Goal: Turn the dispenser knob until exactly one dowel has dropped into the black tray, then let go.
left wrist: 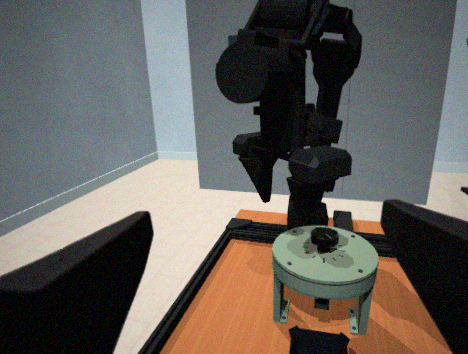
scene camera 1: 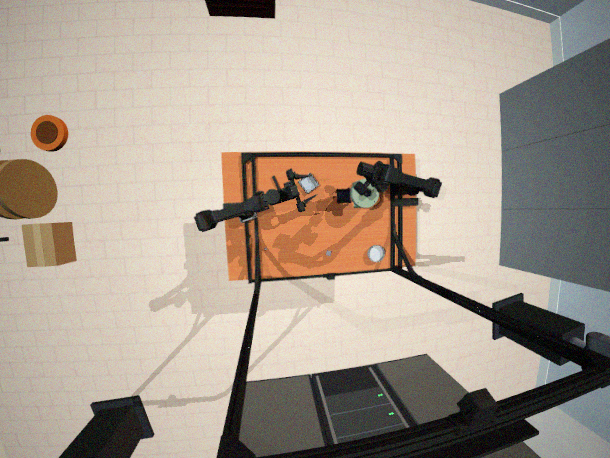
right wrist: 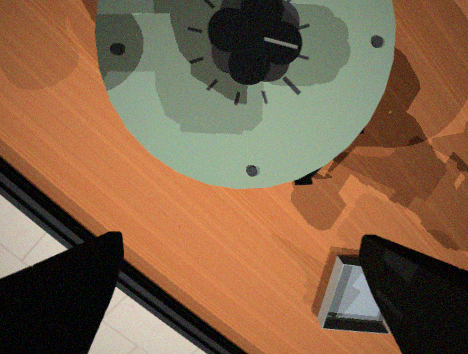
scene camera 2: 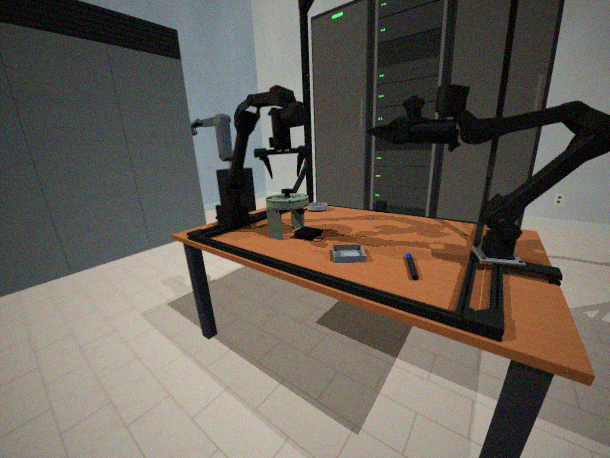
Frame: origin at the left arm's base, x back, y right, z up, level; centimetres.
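Seen in the pictures: left gripper, between the fingertips: (left wrist: 265,217) (scene camera 1: 314,185) (scene camera 2: 369,131); right gripper, between the fingertips: (left wrist: 283,212) (scene camera 1: 363,180) (right wrist: 243,246) (scene camera 2: 285,177); left arm's base, origin of its link: (scene camera 2: 497,253); right arm's base, origin of its link: (scene camera 1: 405,186) (scene camera 2: 232,206).
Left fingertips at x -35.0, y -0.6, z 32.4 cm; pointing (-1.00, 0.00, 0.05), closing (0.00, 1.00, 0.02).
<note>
Pixels of each thing's top centre, then the offset from my left fingertips to it.
- green round dispenser, centre of its top: (right wrist: 249,43) (left wrist: 323,248) (scene camera 2: 287,196) (scene camera 1: 365,193) dx -31.1, dy +11.4, dz -21.0 cm
- black tray, centre of its top: (scene camera 2: 308,230) (scene camera 1: 343,195) dx -22.5, dy +9.3, dz -33.2 cm
- grey open box, centre of its top: (right wrist: 367,301) (scene camera 2: 348,250) (scene camera 1: 308,183) dx -4.6, dy -4.1, dz -33.6 cm
- black pen with a blue end, centre of its top: (scene camera 2: 411,262) dx +13.3, dy -7.3, dz -34.0 cm
- whitish round dish, centre of its top: (scene camera 2: 317,204) (scene camera 1: 376,253) dx -32.4, dy +50.6, dz -32.4 cm
The green round dispenser (scene camera 1: 369,201) (scene camera 2: 287,202) (left wrist: 300,262) (right wrist: 205,155) stands on legs. Its black lobed knob (scene camera 2: 287,192) (left wrist: 324,238) (right wrist: 252,42) is on top; its white pointer line points right and slightly down in the right wrist view. The black tray (scene camera 1: 343,195) (scene camera 2: 308,233) (left wrist: 319,342) lies beside the dispenser; no dowel can be made out in it. My right gripper (scene camera 2: 285,176) (right wrist: 243,246) is open, pointing down above the dispenser, apart from the knob. My left gripper (scene camera 1: 312,186) (scene camera 2: 372,131) (left wrist: 265,217) is open and empty, high above the table, facing the dispenser.
A grey open box (scene camera 1: 308,183) (scene camera 2: 349,259) (right wrist: 328,300) and a black pen with a blue end (scene camera 2: 412,267) lie on the table. A whitish round dish (scene camera 1: 376,253) (scene camera 2: 317,206) stands farther off. Black frame rails (scene camera 2: 320,282) run along the table edges.
</note>
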